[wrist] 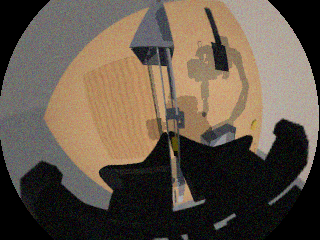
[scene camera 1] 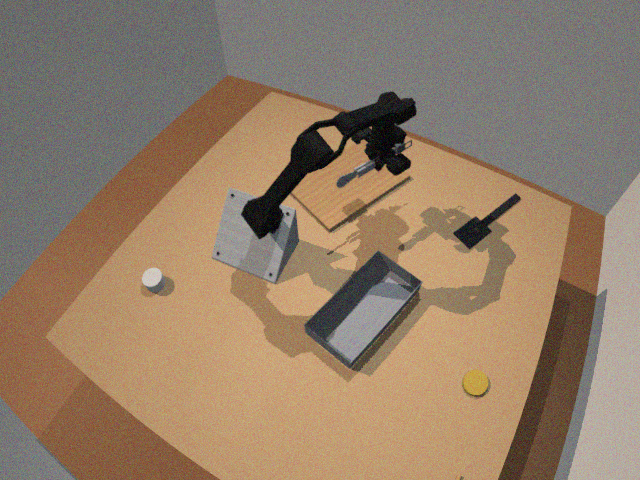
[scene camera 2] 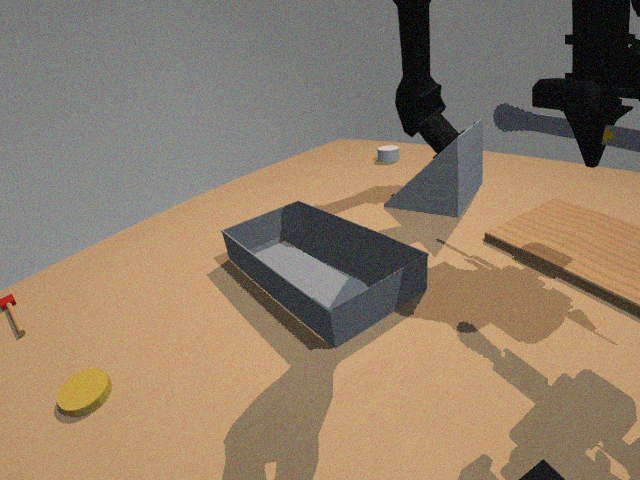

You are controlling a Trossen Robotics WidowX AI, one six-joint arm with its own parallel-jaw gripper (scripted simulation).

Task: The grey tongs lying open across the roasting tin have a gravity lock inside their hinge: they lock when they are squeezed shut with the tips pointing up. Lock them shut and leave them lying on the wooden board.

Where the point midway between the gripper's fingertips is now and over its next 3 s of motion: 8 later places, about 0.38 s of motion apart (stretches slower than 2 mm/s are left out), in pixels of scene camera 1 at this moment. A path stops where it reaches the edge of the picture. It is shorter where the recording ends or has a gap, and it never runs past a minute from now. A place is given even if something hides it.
My gripper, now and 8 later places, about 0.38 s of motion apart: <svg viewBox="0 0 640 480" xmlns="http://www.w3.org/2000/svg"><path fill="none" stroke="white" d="M378 170L374 165L370 161L366 158L362 155L358 152L353 149L350 148L350 147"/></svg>
